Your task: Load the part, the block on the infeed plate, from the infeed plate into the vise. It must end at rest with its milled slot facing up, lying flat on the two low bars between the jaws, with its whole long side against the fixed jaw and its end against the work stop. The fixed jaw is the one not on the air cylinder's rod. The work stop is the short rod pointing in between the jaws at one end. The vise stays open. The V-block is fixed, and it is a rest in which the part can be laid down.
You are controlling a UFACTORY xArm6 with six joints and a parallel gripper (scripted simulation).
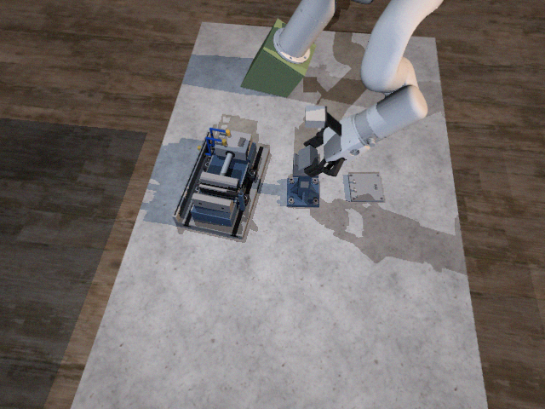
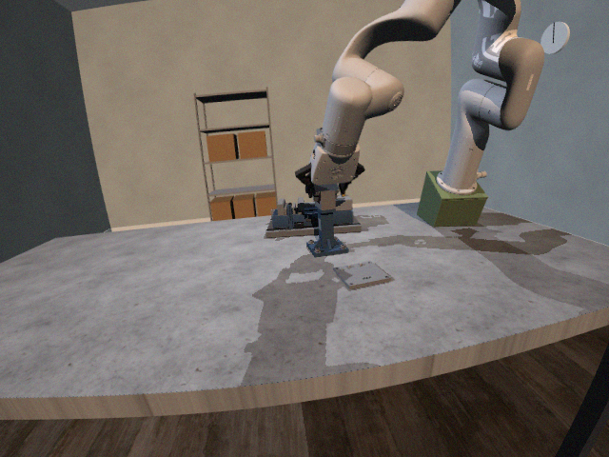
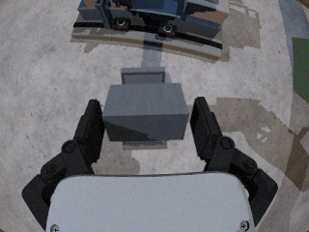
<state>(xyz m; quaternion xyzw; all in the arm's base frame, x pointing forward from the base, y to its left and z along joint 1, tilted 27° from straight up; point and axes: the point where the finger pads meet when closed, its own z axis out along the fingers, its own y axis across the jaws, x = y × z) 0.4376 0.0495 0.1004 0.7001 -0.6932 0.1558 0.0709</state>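
My hand is 1 cm above the part. Round my hand: air cylinder rod 23 cm to the right, 9 cm below, 1 cm behind; air cylinder 22 cm to the right, 9 cm below, 9 cm behind; blue vise body 23 cm to the right, 12 cm below, 1 cm ahead.
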